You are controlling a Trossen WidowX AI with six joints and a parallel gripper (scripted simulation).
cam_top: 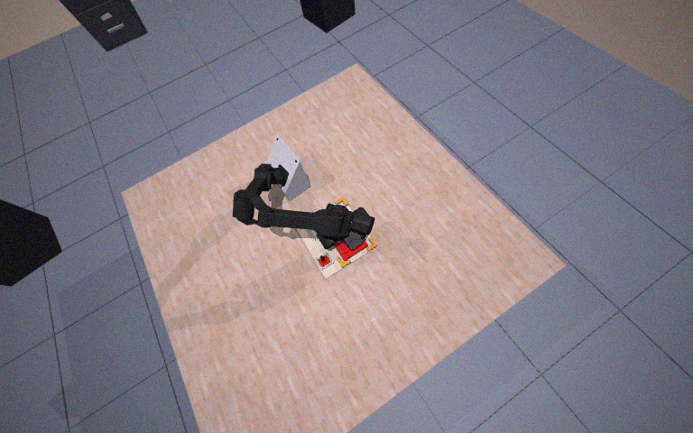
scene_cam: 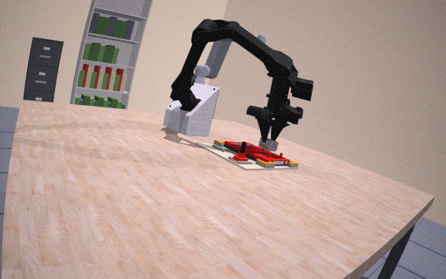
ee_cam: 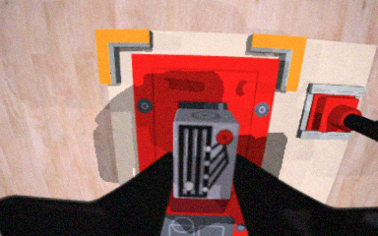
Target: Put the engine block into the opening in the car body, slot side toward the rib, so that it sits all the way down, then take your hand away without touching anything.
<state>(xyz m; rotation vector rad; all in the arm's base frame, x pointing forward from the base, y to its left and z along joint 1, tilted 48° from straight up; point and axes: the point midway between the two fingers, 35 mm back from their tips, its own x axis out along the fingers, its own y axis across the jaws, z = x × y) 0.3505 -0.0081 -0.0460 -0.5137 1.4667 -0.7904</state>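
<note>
Now: gripper tip 10 mm above the engine block.
</note>
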